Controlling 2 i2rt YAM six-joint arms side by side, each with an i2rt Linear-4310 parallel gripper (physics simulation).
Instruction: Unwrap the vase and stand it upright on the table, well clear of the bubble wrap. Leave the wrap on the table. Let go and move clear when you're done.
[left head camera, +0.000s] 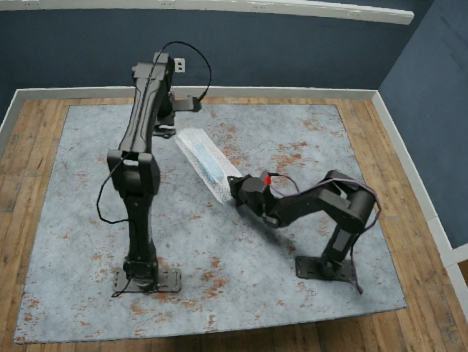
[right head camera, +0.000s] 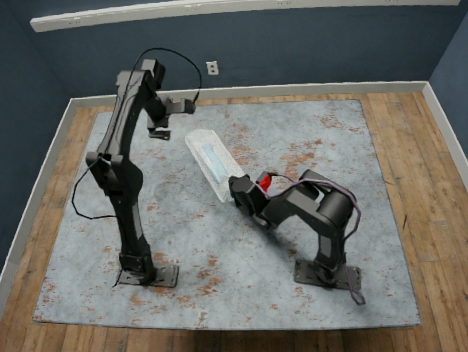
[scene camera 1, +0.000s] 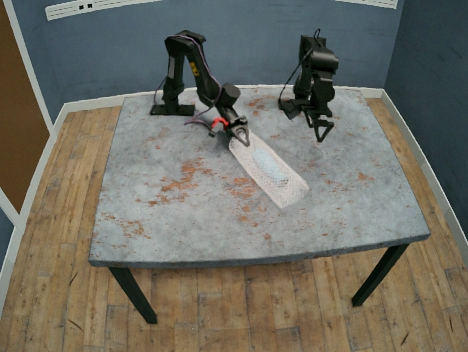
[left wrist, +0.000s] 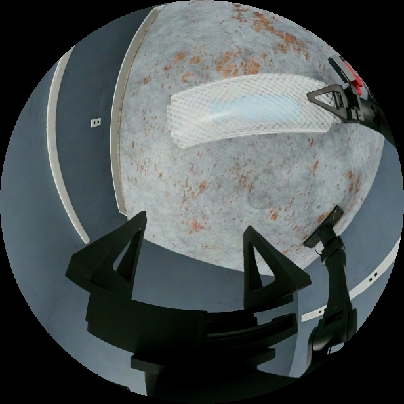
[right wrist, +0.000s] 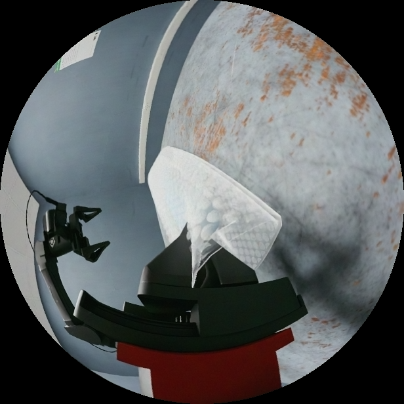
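The pale blue vase (left head camera: 209, 162) (right head camera: 215, 160) (scene camera 1: 270, 165) (left wrist: 255, 109) lies on its side inside the translucent bubble wrap (left head camera: 191, 134) (right head camera: 201, 136) (scene camera 1: 294, 194) (left wrist: 187, 121) (right wrist: 240, 215), which lies diagonally on the table. My right gripper (left head camera: 232, 181) (right head camera: 233, 181) (scene camera 1: 247, 142) (left wrist: 306, 97) (right wrist: 191, 227) is shut on the wrap's near end; the film is drawn to a point between its fingertips in the right wrist view. My left gripper (left head camera: 166, 133) (right head camera: 160, 135) (scene camera 1: 321, 134) (left wrist: 197, 223) (right wrist: 104, 224) is open and empty, above the table beside the wrap's far end. The wrap blurs the vase's outline.
The grey, rust-flecked table (left head camera: 280, 300) (right head camera: 240, 310) (scene camera 1: 200, 230) carries both arm bases: the left arm's base (left head camera: 170, 281) (right head camera: 167, 276) and the right arm's base (left head camera: 304, 267) (right head camera: 304, 272). Walls with a pale skirting surround the table.
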